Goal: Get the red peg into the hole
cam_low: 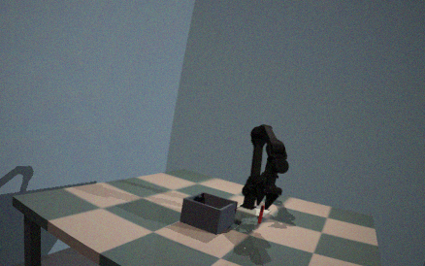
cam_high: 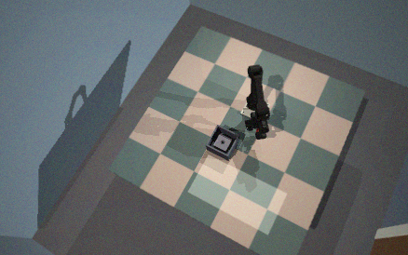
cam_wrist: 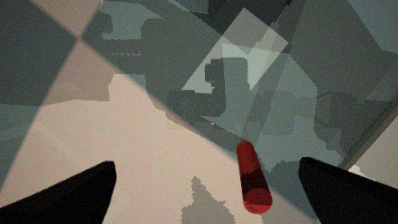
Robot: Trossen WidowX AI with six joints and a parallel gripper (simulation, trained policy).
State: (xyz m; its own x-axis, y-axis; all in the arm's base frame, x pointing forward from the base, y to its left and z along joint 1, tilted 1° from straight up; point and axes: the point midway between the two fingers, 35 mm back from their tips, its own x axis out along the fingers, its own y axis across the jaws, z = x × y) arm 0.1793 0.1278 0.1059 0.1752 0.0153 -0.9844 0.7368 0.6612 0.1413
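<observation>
Now: gripper tip 40 mm above the red peg and 30 mm past it. From my gripper tip the other things lie so: grey plate 160 mm ahead, 150 mm to the right, 30 mm below; dark box 160 mm ahead, 150 mm to the right, 50 mm below.
</observation>
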